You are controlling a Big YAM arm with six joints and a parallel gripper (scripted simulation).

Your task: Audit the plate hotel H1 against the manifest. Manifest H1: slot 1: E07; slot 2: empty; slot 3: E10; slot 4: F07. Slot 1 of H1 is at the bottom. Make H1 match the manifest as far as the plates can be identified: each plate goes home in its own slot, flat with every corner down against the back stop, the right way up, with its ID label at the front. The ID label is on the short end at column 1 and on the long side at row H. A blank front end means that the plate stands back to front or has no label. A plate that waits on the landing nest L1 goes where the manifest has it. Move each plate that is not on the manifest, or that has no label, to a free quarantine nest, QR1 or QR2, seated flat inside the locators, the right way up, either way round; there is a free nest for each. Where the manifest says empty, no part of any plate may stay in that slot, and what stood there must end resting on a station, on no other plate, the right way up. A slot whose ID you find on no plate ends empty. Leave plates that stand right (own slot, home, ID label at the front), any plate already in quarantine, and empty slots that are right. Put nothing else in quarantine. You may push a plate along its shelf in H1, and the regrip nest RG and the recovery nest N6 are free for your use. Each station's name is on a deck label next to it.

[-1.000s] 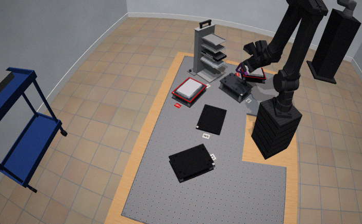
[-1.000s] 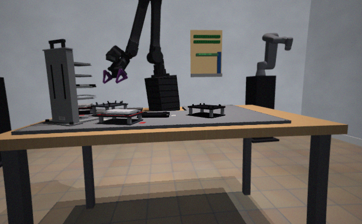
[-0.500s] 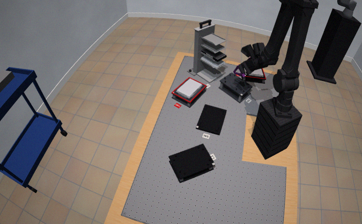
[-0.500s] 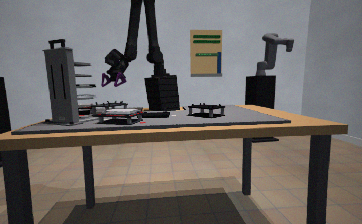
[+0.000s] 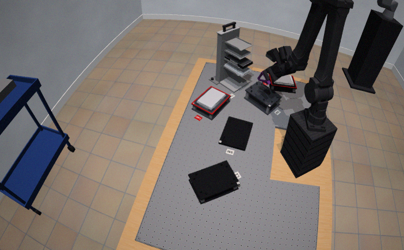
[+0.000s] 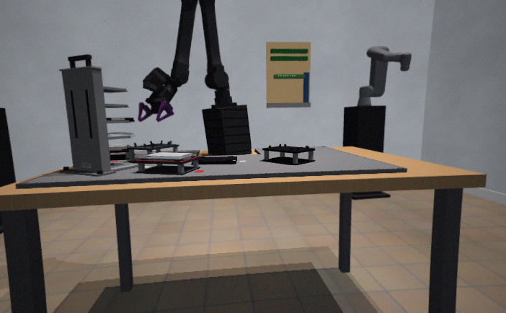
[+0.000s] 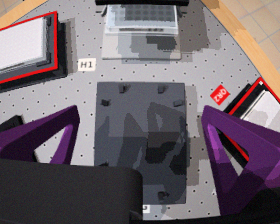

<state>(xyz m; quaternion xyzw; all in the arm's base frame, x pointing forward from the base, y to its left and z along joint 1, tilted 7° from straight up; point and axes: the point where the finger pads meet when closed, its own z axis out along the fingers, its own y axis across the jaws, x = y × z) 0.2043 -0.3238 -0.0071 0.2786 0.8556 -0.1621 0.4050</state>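
Right now the dark plate is 13 cm ahead of my hand and 11 cm to the right of it. From my hand the other things lie so: RG label 10 cm behind, 7 cm to the left, 17 cm below; then H1 deck label 15 cm ahead, 17 cm below; then regrip nest 1 cm behind, 1 cm to the left, 11 cm below.
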